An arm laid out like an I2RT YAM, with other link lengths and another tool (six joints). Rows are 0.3 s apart.
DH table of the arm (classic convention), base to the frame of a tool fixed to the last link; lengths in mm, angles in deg. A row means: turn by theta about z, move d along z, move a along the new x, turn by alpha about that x. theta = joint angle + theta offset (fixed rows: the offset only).
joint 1: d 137.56  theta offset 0  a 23.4  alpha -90
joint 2: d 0  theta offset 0  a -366.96  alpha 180
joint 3: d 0  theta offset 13.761  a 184.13  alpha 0
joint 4: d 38.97  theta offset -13.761  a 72.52  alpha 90
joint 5: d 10.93  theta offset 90  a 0  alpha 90
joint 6: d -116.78  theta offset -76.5  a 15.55  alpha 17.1
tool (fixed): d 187.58  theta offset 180  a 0  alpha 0
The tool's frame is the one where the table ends.
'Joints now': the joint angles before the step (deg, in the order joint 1, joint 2, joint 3, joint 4, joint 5, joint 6). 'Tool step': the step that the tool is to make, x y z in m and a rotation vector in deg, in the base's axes. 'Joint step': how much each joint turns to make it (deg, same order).
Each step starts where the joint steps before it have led.
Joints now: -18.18, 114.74, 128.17, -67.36, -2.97, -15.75
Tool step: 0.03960, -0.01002, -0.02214, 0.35, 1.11, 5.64
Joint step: -0.18, 10.10, 14.28, -5.73, -3.35, -4.78
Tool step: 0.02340, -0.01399, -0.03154, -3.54, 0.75, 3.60
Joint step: -0.70, 5.28, 2.69, 2.42, 0.53, -5.61
